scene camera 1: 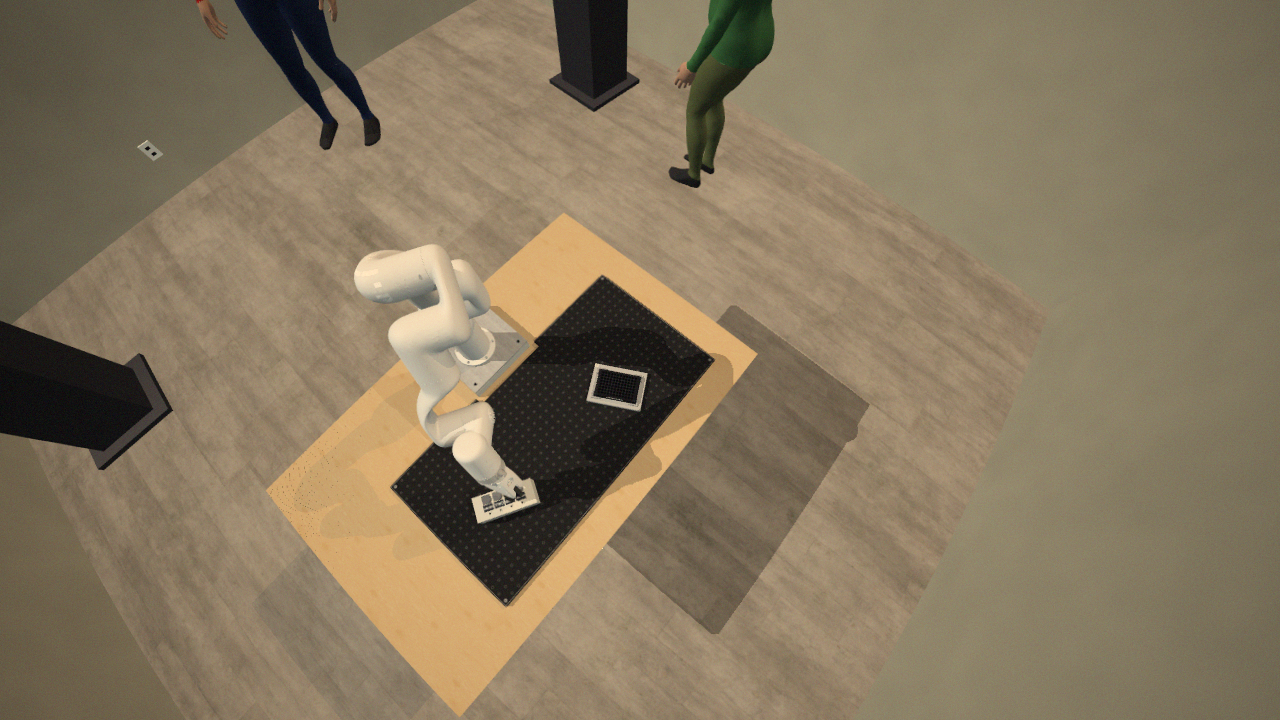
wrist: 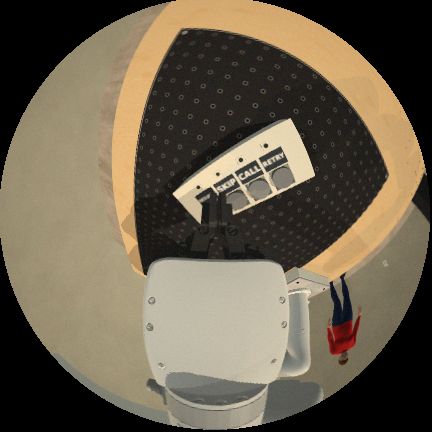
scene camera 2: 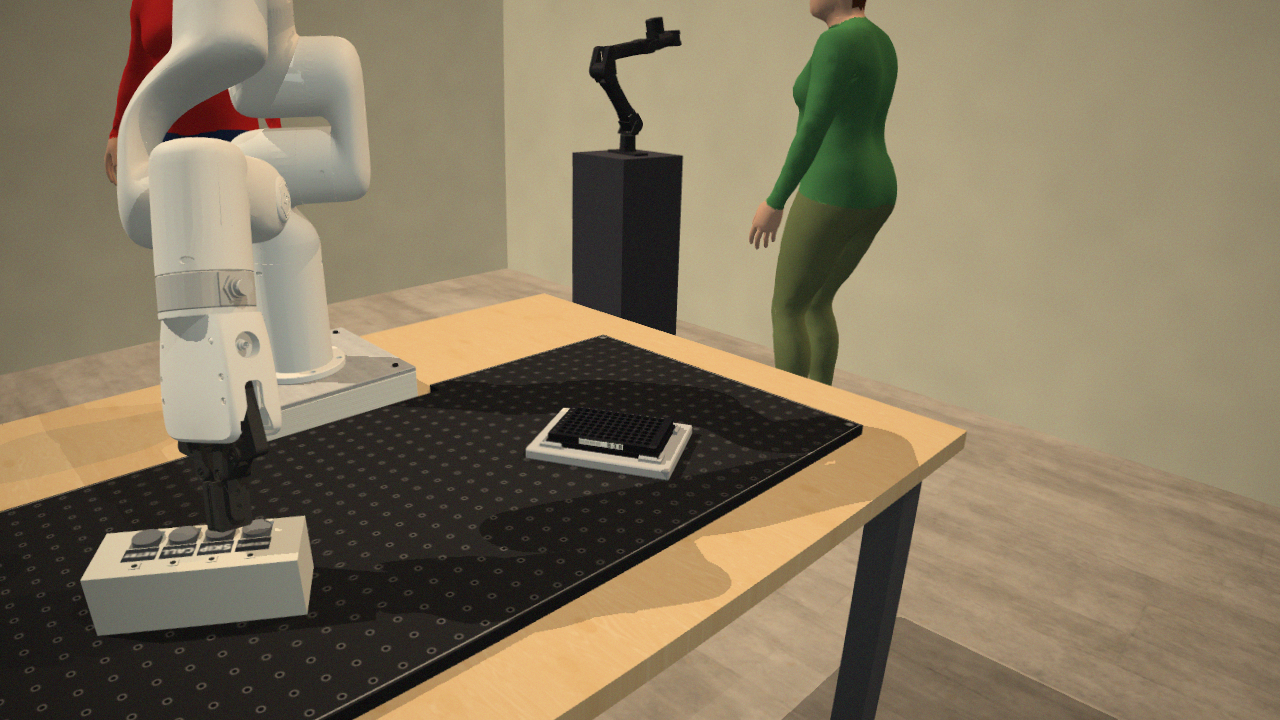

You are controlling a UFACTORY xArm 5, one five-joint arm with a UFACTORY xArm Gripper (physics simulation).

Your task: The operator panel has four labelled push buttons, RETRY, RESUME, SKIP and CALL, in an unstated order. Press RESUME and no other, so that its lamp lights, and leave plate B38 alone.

Labels:
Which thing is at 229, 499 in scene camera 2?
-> My gripper.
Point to a black plate B38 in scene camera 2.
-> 618, 433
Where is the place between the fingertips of my gripper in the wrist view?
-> At 216, 199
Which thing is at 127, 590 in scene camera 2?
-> An operator panel.

